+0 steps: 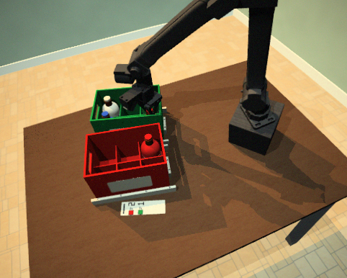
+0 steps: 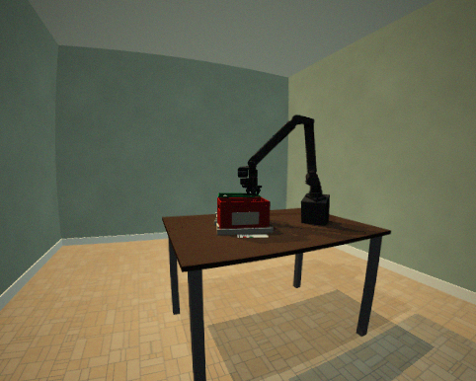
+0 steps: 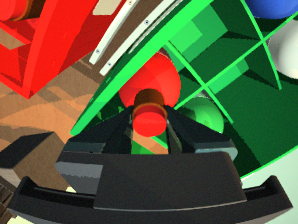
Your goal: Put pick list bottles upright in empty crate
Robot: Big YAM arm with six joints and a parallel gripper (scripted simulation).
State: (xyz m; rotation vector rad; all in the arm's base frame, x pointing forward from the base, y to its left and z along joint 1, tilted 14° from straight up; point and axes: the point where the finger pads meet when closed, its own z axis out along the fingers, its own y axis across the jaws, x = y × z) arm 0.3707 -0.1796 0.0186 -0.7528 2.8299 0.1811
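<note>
My gripper is now 90 mm to the left of the green bottle, 60 mm above it and 20 mm past it. Also, from my hand: blue-capped bottle: 170 mm ahead, 60 mm below, 40 mm to the right; then red bottle: 130 mm to the left, 60 mm below, 40 mm ahead; then green crate: 80 mm ahead, 70 mm to the right, 70 mm below.
</note>
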